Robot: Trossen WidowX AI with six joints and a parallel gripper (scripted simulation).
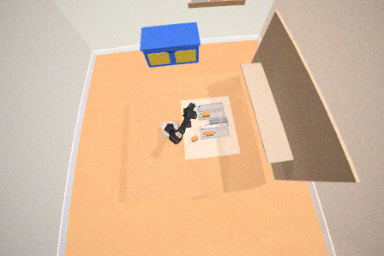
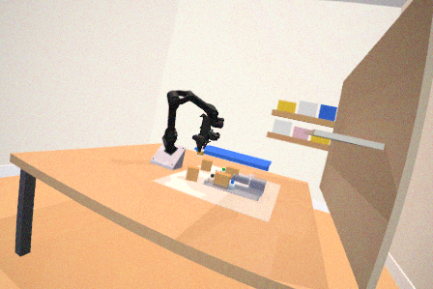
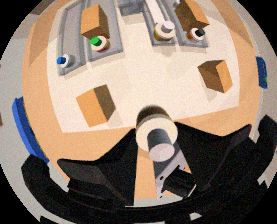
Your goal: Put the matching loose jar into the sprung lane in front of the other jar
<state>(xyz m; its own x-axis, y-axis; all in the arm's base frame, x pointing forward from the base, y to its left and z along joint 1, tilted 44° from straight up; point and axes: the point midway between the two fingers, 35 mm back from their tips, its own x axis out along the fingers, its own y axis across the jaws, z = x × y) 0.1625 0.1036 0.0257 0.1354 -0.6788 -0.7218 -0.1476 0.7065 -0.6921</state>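
My gripper tip is 290 mm short of the grey lane rack, 110 mm above it and 20 mm to the right of it. Also, from my gripper tip: tall board (760 mm ahead, 270 mm above, 80 mm to the left).
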